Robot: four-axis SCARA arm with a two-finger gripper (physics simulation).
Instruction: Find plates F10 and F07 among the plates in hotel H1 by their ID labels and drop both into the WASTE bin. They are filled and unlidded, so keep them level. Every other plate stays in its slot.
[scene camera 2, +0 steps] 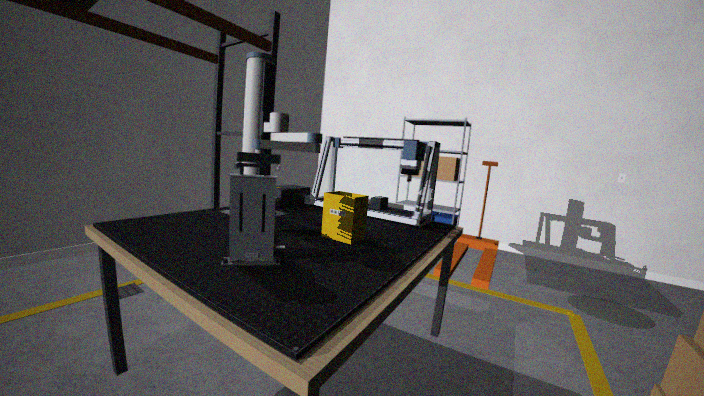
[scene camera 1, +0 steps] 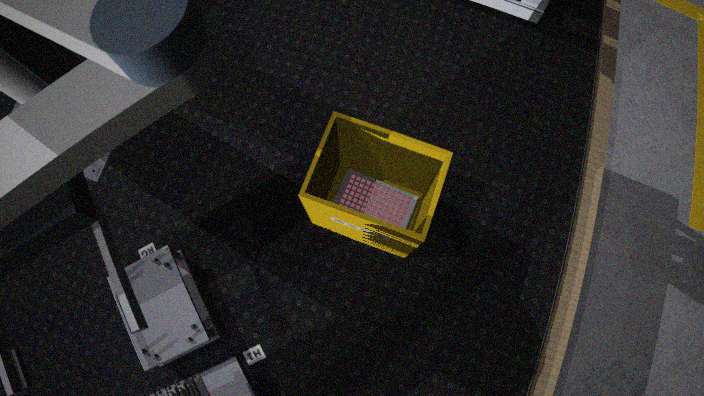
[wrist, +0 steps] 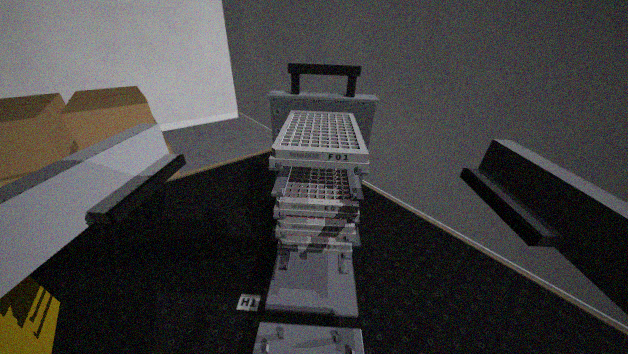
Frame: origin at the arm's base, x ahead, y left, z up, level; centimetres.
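Seen in the pictures: gripper, fingertip midpoint: (scene camera 2: 257, 167) (scene camera 1: 75, 363) (wrist: 322, 150).
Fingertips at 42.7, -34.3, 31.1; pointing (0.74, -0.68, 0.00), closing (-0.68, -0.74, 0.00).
Note:
A point is followed by its place in that frame, as x, y, z.
Hotel H1 (scene camera 1: 225, 377) @(51.6, -37.0, 2.1) (scene camera 2: 252, 215) @(59.1, -49.2, 16.9) (wrist: 324, 103) @(56.7, -47.4, 28.9) is a tall grey stand with a black handle. In the wrist view its top plate (wrist: 321, 131) @(51.1, -41.9, 27.9) reads F01, or something close to that. A plate with reddish wells (wrist: 320, 184) @(49.9, -41.2, 22.2) sits below it, its label blurred. Several lower plates (wrist: 316, 232) @(47.4, -38.6, 18.6) show by their front edges; their labels cannot be read. The yellow WASTE bin (scene camera 1: 362, 235) @(65.0, -8.5, 8.8) (scene camera 2: 345, 217) @(68.8, -8.6, 12.3) (wrist: 30, 317) @(67.0, -8.6, 6.1) holds one pink-welled plate (scene camera 1: 375, 197) @(64.8, -1.0, 2.8), whose label does not show. My gripper (scene camera 1: 77, 357) @(42.7, -34.3, 31.1) (wrist: 322, 150) @(42.7, -34.3, 31.1) is open and empty, facing H1, its fingers wide on either side of it.
A low grey stand (scene camera 1: 172, 320) @(41.8, -30.7, 7.3) (wrist: 310, 345) @(42.7, -34.3, 7.3) with an RG tag (scene camera 1: 147, 250) @(30.5, -22.5, 1.3) is in front of H1, near the H1 tag (scene camera 1: 254, 354) @(54.7, -31.7, 1.3) (wrist: 248, 302) @(54.7, -31.8, 1.3). A gantry frame (scene camera 2: 372, 142) @(41.5, 62.3, 48.7) stands beyond the bin. Brown boxes (wrist: 112, 115) are beyond the table.

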